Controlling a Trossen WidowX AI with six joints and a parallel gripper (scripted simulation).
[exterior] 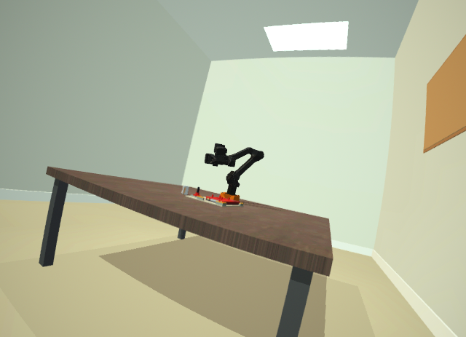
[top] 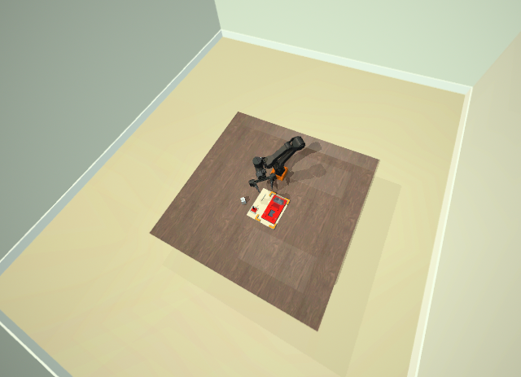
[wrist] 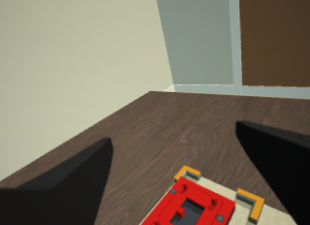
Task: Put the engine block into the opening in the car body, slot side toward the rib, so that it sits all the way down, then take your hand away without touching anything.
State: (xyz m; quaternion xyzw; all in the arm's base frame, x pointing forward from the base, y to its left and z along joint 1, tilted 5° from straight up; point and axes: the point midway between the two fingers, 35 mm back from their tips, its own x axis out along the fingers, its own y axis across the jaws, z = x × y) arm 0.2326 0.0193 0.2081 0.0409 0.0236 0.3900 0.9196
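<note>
Right now the engine block is 21 cm below my gripper tip, 17 cm to the right of it and 7 cm ahead of it.
</note>
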